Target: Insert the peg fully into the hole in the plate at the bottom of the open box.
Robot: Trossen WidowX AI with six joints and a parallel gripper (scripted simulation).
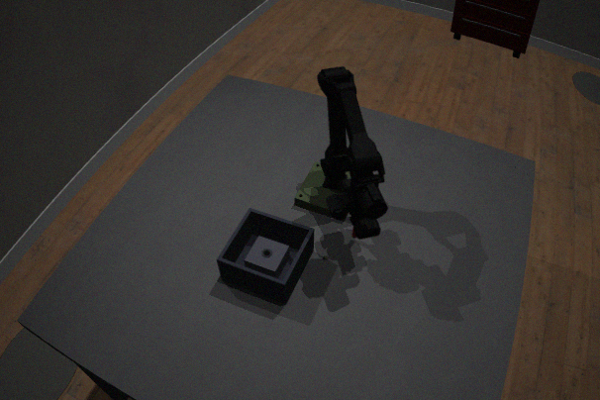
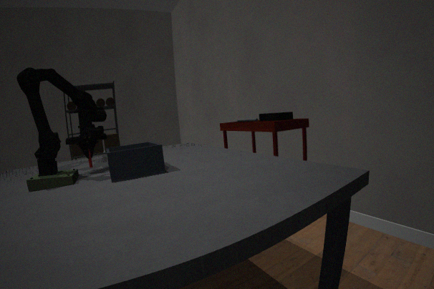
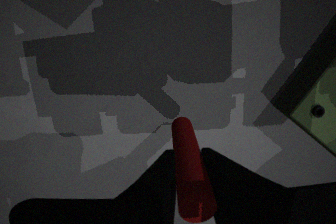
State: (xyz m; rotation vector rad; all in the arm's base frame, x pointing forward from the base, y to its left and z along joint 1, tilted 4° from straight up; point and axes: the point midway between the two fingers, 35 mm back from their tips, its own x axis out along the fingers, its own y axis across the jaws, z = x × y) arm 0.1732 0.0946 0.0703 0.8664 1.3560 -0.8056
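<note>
Right now the grey plate is 150 mm ahead of my hand, 210 mm to the right of it and 50 mm below it. Also, from my hand: box (150 mm ahead, 210 mm to the right, 70 mm below); red peg (40 mm below).
</note>
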